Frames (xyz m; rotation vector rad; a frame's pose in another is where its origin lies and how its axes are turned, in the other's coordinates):
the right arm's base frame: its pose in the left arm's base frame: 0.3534 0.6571 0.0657 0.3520 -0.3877 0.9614
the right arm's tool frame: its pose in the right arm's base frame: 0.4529 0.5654 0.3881 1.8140 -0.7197 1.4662
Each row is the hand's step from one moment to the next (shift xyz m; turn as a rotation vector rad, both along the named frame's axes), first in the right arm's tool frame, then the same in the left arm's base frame.
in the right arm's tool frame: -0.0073 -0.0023 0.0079 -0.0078 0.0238 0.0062
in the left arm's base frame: 0.0080 0.0049 -0.0057 0.0087 -0.0200 -0.0138
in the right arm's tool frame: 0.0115 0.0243 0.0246 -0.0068 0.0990 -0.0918
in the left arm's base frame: 0.0261 -0.0248 0.0058 -0.0821 -0.0989 -0.0418
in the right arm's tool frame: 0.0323 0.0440 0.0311 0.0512 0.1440 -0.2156
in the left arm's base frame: 0.0332 -0.0492 0.0205 -0.2041 -0.1676 -0.0086
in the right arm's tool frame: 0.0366 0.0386 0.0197 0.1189 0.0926 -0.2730
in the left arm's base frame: 0.0212 -0.0461 0.0253 -0.2693 -0.1425 0.0665
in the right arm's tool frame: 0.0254 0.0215 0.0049 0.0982 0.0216 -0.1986
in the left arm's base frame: 0.0055 -0.0276 0.0184 -0.2006 -0.0635 0.0727
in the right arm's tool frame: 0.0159 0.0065 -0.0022 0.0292 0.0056 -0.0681
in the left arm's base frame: -0.0024 -0.0110 0.0131 -0.0687 -0.0187 0.0212
